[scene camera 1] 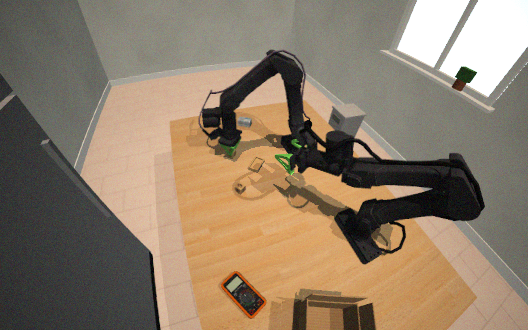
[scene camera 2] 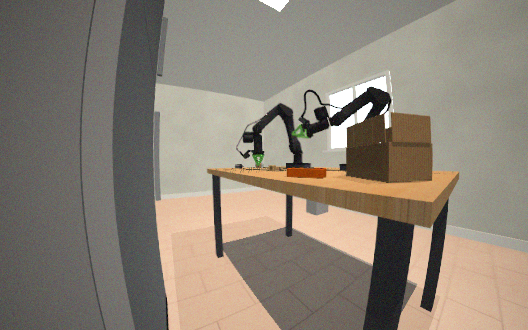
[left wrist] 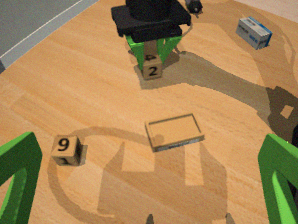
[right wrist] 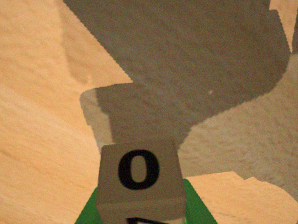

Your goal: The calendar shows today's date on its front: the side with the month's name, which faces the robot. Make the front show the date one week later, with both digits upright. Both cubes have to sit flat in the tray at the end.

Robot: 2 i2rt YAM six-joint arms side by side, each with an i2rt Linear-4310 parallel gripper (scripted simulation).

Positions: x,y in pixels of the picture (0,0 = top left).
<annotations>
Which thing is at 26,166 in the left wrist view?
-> My left gripper.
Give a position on a cardboard box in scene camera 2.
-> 371,153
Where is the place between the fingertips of my right gripper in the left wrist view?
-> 150,65
</annotations>
